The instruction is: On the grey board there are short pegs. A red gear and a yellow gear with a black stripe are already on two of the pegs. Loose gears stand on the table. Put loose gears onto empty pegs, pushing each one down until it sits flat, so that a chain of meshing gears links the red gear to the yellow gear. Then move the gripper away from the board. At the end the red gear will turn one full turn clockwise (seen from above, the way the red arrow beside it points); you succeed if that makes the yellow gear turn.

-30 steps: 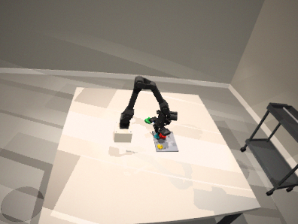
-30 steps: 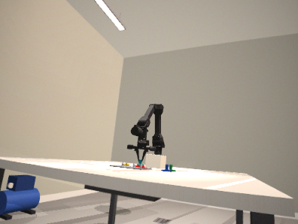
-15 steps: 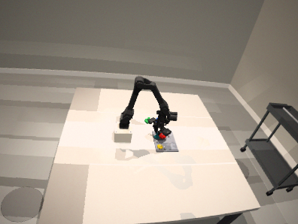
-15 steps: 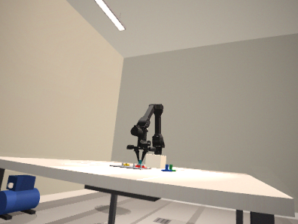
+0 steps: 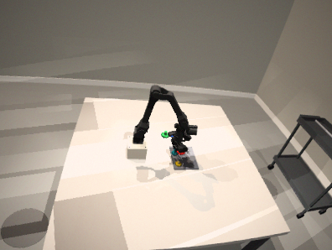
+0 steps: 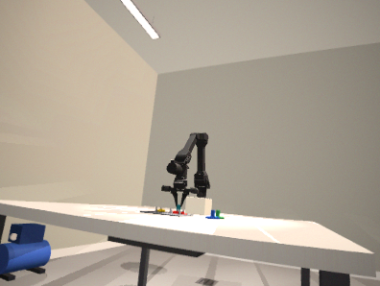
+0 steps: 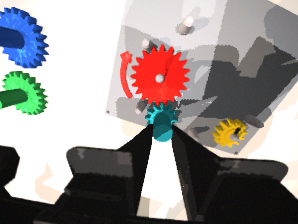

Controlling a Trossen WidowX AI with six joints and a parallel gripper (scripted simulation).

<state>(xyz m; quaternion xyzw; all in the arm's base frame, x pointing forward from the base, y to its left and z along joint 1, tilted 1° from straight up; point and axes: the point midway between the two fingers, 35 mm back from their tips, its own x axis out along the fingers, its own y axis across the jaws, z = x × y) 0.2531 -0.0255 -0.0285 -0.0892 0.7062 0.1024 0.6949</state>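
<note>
Now: gripper tip 10 mm above the cyan gear. From my gripper tip the other things lie so: yellow gear: 100 mm to the right, 20 mm below, 10 mm ahead; red gear: 50 mm ahead, 20 mm to the left, 20 mm below; red arrow: 60 mm to the left, 40 mm ahead, 30 mm below.
</note>
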